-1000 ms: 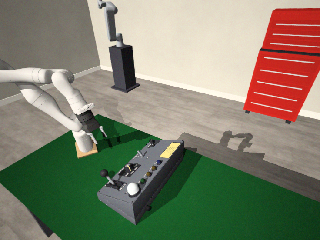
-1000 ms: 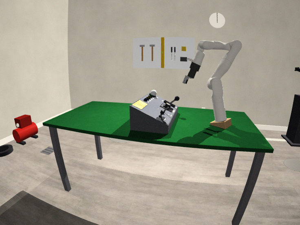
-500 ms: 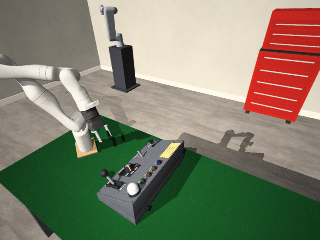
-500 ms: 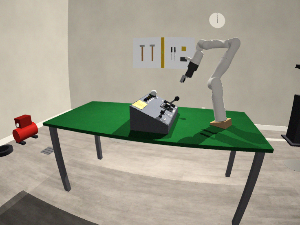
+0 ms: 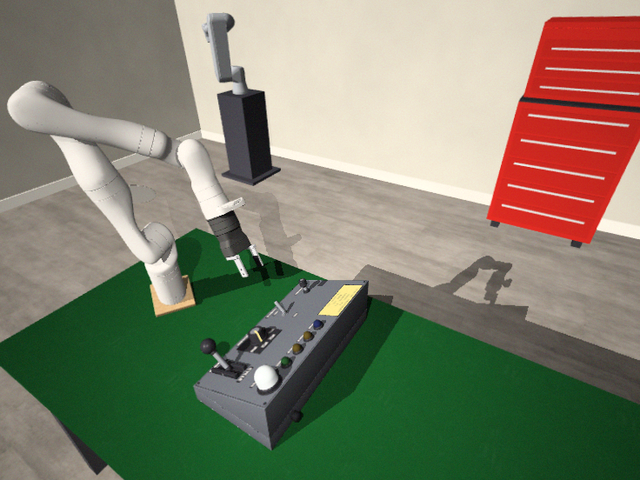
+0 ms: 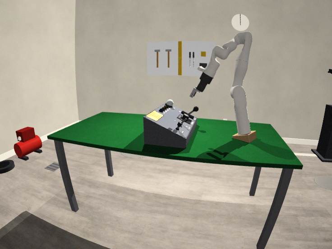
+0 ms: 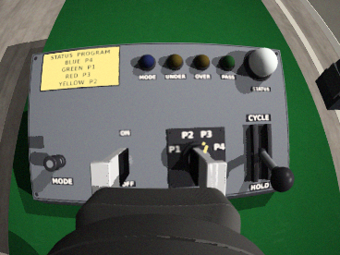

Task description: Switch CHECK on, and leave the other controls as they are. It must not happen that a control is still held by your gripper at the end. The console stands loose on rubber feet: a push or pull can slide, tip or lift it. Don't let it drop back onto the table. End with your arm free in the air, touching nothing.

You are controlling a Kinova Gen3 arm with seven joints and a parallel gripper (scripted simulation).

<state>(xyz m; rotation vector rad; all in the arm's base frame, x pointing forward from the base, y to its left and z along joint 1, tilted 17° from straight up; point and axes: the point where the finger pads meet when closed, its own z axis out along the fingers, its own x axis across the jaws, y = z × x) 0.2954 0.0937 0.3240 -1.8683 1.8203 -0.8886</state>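
Right now the check toggle is 18 cm below my hand, 5 cm to the left of it and 5 cm ahead of it. From my hand the other things lie so: mode knob (17 cm to the left, 17 cm below, 5 cm ahead); grey console (20 cm below, 9 cm ahead, 1 cm to the right); program dial (17 cm below, 8 cm to the right, 7 cm ahead).
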